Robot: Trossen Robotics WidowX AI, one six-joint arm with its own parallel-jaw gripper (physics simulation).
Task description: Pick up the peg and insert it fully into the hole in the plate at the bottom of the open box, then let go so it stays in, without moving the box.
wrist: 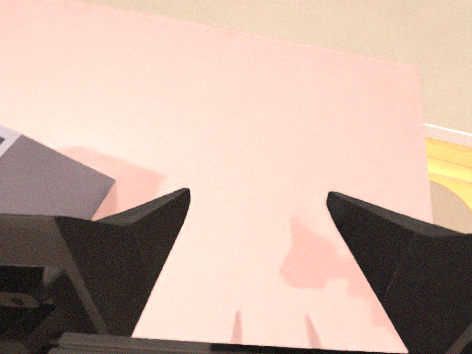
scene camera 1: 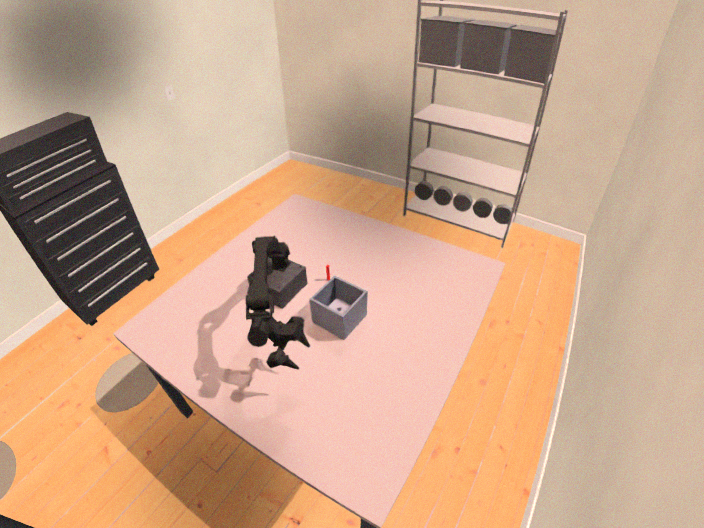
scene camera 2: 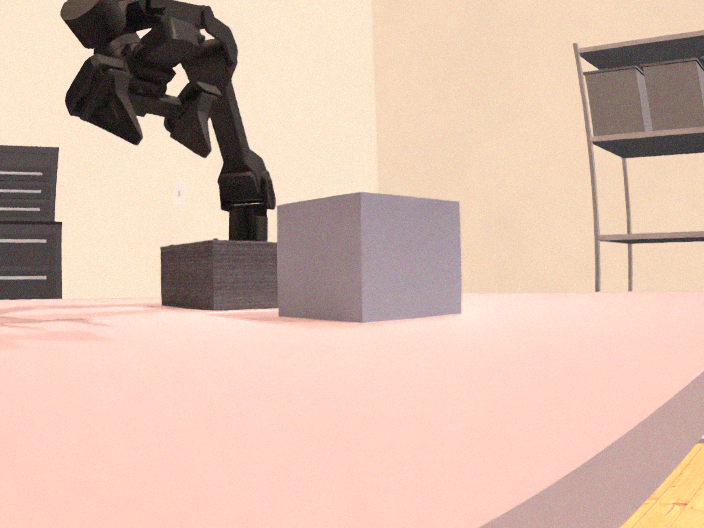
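Where they show: gripper, between the fingertips: (wrist: 257, 196) (scene camera 1: 304, 357) (scene camera 2: 174, 148); arm's base, origin of its link: (scene camera 1: 280, 265) (scene camera 2: 247, 245).
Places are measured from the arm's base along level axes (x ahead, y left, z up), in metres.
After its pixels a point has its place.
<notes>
A thin red peg (scene camera 1: 328, 272) @[x 0.187, y 0.084, z -0.051 m] stands upright on the table, just behind the open box in the first scene view. The grey-blue open box (scene camera 1: 355, 318) @[x 0.400, y -0.127, z -0.042 m] (scene camera 2: 409, 261) @[x 0.398, y -0.133, z -0.035 m] (wrist: 55, 177) @[x 0.355, y -0.195, z -0.013 m] stands on the table, with a light plate (scene camera 1: 335, 304) @[x 0.298, y -0.088, z -0.041 m] at its bottom and a small dark hole (scene camera 1: 339, 309) @[x 0.320, y -0.099, z -0.052 m] in it. My gripper (scene camera 1: 303, 356) @[x 0.344, y -0.427, z 0.067 m] (scene camera 2: 173, 148) @[x 0.344, y -0.427, z 0.067 m] (wrist: 257, 196) @[x 0.344, y -0.427, z 0.067 m] is open and empty, held above the table in front of and to the left of the box, apart from box and peg. The peg does not show in the second scene view or the wrist view.
The pink table (scene camera 1: 398, 386) @[x 0.638, y -0.321, z -0.099 m] (scene camera 2: 284, 409) @[x 0.629, y -0.588, z -0.099 m] (wrist: 250, 125) @[x 0.522, y -0.418, z -0.099 m] carries the arm's dark base block (scene camera 1: 290, 287) @[x 0.089, y -0.080, z -0.029 m] (scene camera 2: 244, 278) @[x 0.087, y -0.090, z -0.053 m], close to the left of the box and peg. A shelf rack (scene camera 1: 408, 142) (scene camera 2: 592, 198) and a black drawer cabinet (scene camera 1: 85, 227) (scene camera 2: 28, 261) stand beyond the table.
</notes>
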